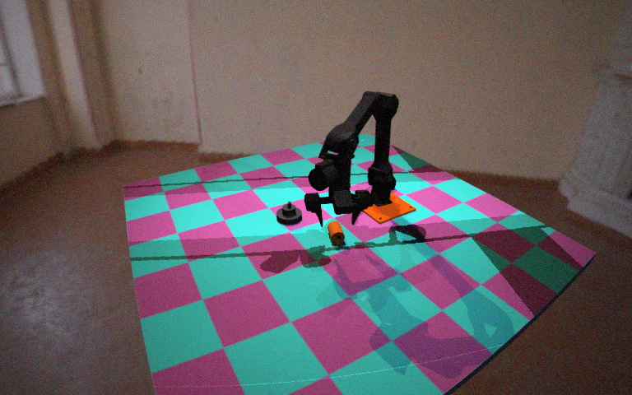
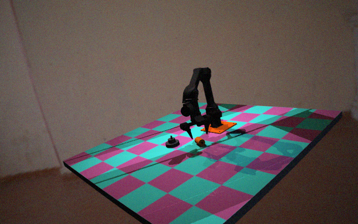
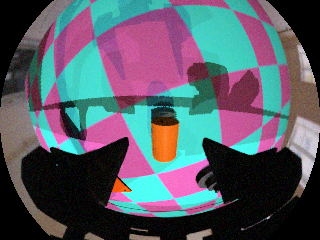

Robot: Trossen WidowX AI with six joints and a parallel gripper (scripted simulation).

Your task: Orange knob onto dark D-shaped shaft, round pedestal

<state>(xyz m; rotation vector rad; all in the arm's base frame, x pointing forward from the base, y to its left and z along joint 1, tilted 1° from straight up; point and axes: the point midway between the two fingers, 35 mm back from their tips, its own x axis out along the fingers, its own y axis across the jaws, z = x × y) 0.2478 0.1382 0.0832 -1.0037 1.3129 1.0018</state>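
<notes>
My gripper tip is now 20 mm to the left of the orange knob and 30 mm above it. Round my gripper tip: round pedestal (80 mm ahead, 170 mm to the right, 20 mm below).
</notes>
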